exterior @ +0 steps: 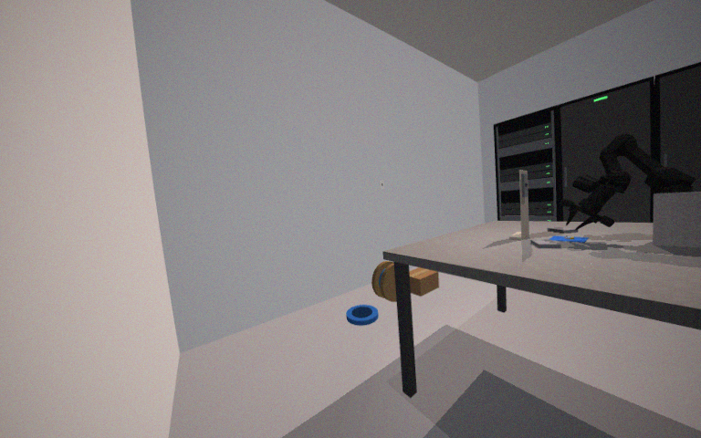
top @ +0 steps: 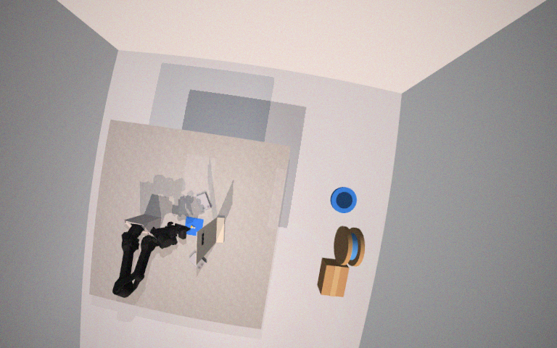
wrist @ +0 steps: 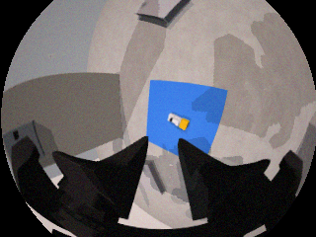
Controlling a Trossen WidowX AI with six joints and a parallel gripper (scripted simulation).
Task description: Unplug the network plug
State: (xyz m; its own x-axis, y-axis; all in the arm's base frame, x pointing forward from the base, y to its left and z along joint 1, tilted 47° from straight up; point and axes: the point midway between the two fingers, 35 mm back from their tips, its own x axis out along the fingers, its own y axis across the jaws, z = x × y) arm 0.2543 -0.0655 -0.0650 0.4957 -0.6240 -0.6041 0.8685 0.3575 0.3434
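My gripper tip is now 10 mm short of the network plug, 10 mm to the left of it and 50 mm above it. The rest, counted from my gripper tip: upright panel 180 mm ahead, 10 mm to the left, 100 mm above; then blue marked square 10 mm ahead, 50 mm below.
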